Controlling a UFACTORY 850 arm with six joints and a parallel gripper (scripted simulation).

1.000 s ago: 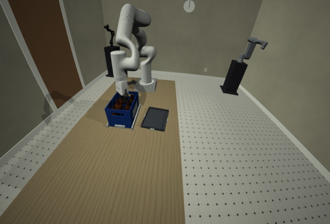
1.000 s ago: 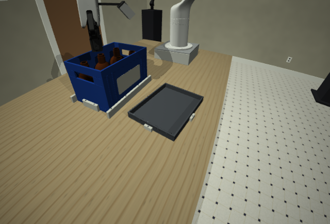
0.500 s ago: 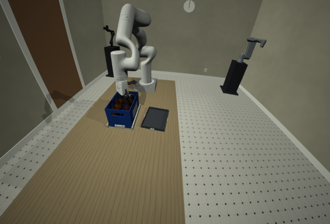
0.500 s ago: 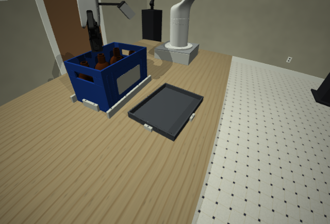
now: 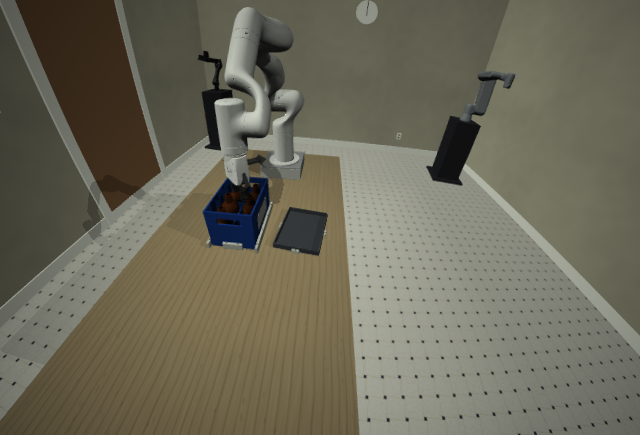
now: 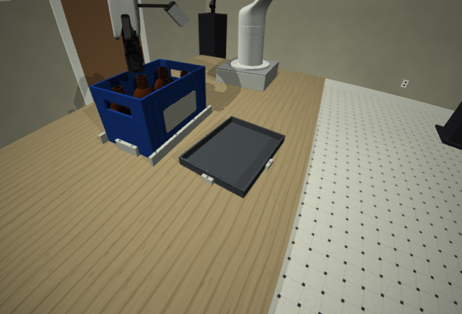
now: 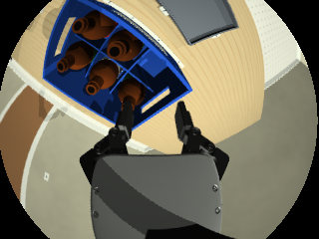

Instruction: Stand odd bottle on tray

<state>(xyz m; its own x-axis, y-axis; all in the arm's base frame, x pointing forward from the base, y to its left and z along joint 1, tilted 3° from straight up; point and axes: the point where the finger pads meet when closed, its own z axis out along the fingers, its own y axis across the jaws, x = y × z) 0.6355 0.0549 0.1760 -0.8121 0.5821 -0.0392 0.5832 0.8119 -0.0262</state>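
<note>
Right now my hand is 90 mm past the bottle, 10 mm to the left of it and 160 mm above it. Also, from my hand: dark grey tray 120 mm behind, 210 mm to the left, 230 mm below; blue crate 80 mm behind, 60 mm to the right, 160 mm below.
</note>
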